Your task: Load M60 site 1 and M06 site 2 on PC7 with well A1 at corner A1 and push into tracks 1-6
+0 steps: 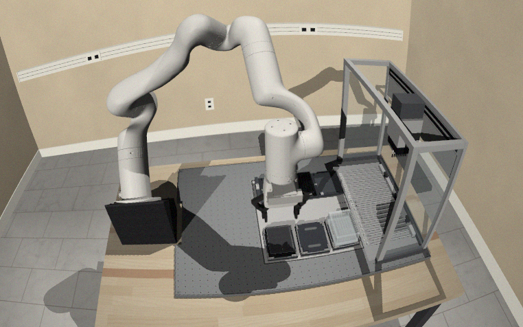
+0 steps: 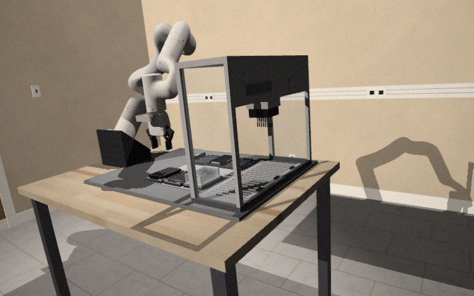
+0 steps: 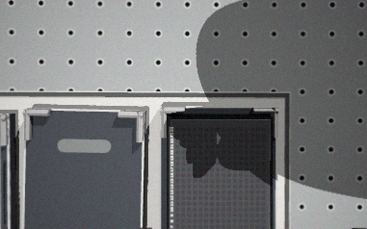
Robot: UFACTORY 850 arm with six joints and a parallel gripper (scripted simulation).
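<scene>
My gripper is now 14 cm above the nest S1. Round my hand: clear deep-well block M09: 22 cm ahead, 4 cm to the left, 11 cm below; then nest S2: 11 cm ahead, 2 cm to the left, 14 cm below; then plate carrier PC7: 8 cm ahead, 28 cm to the left, 13 cm below.
</scene>
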